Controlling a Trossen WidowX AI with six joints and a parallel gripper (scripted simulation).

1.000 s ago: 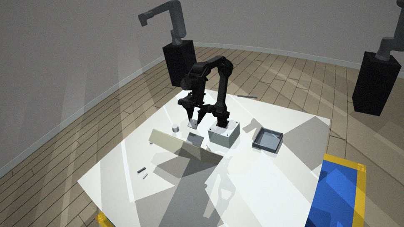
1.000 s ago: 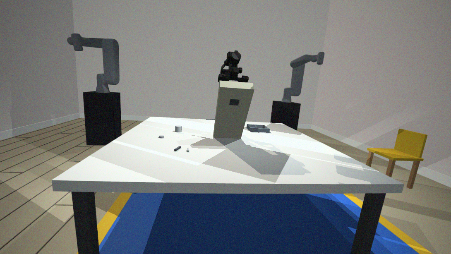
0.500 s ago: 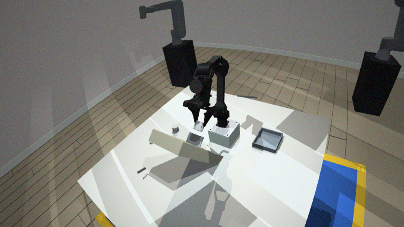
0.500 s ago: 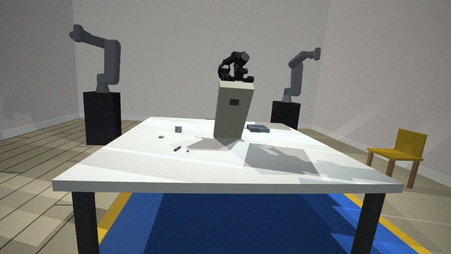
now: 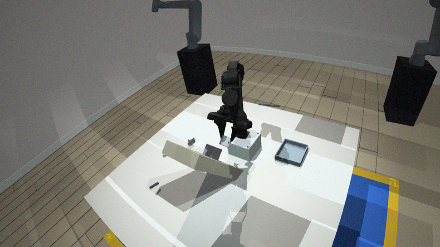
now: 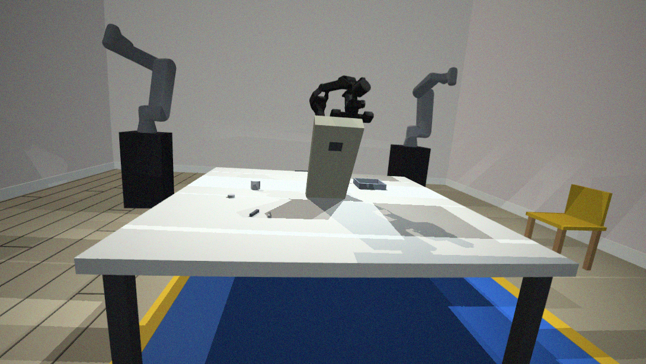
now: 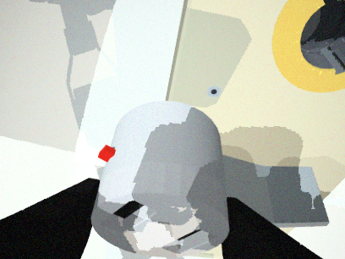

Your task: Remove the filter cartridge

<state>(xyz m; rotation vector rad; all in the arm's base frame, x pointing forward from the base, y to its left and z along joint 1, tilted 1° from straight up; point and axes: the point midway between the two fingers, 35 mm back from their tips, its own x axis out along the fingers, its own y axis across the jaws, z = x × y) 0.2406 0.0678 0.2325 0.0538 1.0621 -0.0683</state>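
My gripper tip is 300 mm past the dark grey tray, 290 mm above it and 220 mm to the right of it. Round my gripper tip: disc 500 mm to the right, 290 mm below, 20 mm behind; round filter cartridge right at my gripper tip.
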